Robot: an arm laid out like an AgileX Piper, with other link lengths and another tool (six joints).
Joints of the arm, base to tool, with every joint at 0 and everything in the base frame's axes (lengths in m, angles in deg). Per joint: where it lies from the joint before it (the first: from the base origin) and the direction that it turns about. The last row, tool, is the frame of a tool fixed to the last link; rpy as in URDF.
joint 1: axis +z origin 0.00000 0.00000 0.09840
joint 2: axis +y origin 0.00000 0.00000 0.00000
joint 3: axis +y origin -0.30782 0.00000 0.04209
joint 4: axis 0.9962 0 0.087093 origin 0.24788 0.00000 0.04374
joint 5: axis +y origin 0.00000 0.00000 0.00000
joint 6: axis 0.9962 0 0.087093 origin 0.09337 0.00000 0.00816
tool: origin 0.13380 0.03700 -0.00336 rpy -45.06 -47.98 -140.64
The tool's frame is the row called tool.
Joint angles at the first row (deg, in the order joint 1, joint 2, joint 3, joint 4, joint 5, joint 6):
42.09, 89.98, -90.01, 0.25, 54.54, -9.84
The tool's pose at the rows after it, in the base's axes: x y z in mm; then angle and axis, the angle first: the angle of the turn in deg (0 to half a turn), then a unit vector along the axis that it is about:
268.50 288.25 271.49 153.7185 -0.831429 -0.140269 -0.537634
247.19 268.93 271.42 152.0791 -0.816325 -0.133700 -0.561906
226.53 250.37 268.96 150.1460 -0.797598 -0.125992 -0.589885
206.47 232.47 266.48 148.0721 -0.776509 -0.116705 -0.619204
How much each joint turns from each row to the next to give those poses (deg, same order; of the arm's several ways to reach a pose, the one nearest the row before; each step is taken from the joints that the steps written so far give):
0.00, -7.40, 8.20, -0.29, -4.16, 0.47
0.00, -7.56, 9.20, -0.04, -5.28, 0.14
0.00, -7.67, 9.15, 0.01, -5.79, 0.11
0.00, -7.66, 8.37, 0.02, -5.31, 0.21

